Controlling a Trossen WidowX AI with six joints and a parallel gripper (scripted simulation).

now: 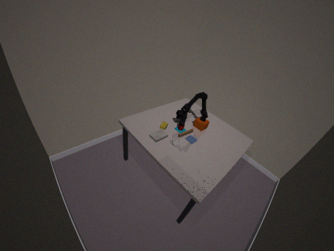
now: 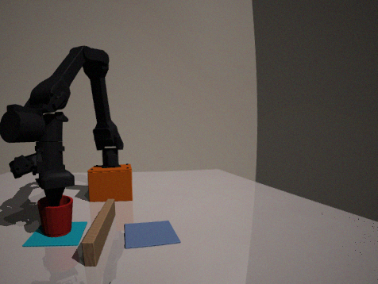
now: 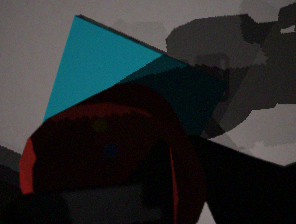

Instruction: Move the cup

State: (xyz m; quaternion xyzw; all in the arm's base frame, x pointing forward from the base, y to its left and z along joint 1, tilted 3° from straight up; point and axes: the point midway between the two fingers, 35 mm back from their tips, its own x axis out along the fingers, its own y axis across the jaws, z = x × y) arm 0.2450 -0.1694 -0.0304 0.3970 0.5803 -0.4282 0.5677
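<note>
Right now my gripper tip is 3 cm short of the red cup and 1 cm to the right of it. Round my gripper tip: blue marble: 4 cm ahead, 3 cm to the left, 3 cm below; then teal pad: 5 cm below, 3 cm ahead, 1 cm to the left; then wooden bar: 11 cm to the left, 6 cm ahead, 3 cm below.
</note>
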